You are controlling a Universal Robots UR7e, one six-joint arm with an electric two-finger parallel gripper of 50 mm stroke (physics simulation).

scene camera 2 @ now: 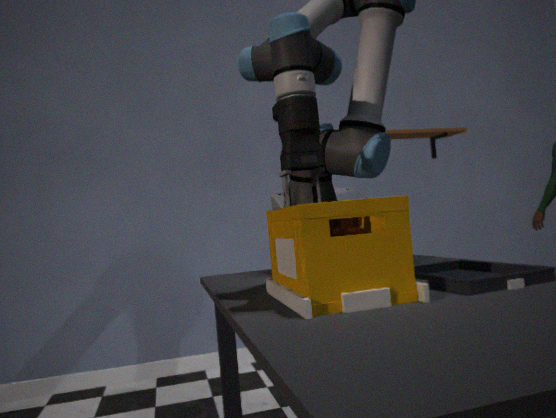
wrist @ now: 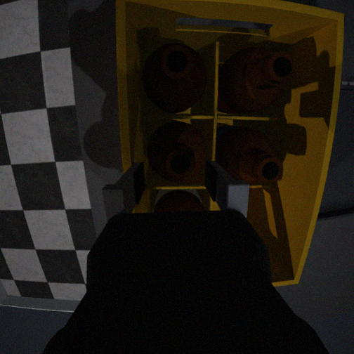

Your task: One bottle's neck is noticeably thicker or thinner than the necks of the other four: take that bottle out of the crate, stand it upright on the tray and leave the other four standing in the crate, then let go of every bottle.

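Note:
The yellow crate [scene camera 2: 360, 265] [wrist: 121, 90] stands on the table with brown bottles upright in its compartments. In the wrist view there is a bottle at the upper left [wrist: 175, 87], one at the upper right [wrist: 281, 66], one at the middle left [wrist: 178, 150] and one at the middle right [wrist: 271, 170]. A fifth bottle [wrist: 178, 201] is mostly hidden under the gripper body. Which neck differs is hard to tell in the dim light. My gripper [scene camera 2: 301, 190] [wrist: 174, 173] is open and empty above the crate's left column. The dark tray [scene camera 2: 465, 287] lies right of the crate.
White blocks [scene camera 2: 366, 300] [scene camera 2: 289, 299] [scene camera 2: 423, 291] stand against the crate's base. A small white block [scene camera 2: 515, 284] sits at the tray's front. The crate's walls and yellow dividers [wrist: 216, 85] surround the bottles. A brown board [scene camera 2: 425, 133] and a green-sleeved arm [scene camera 2: 549, 190] show behind.

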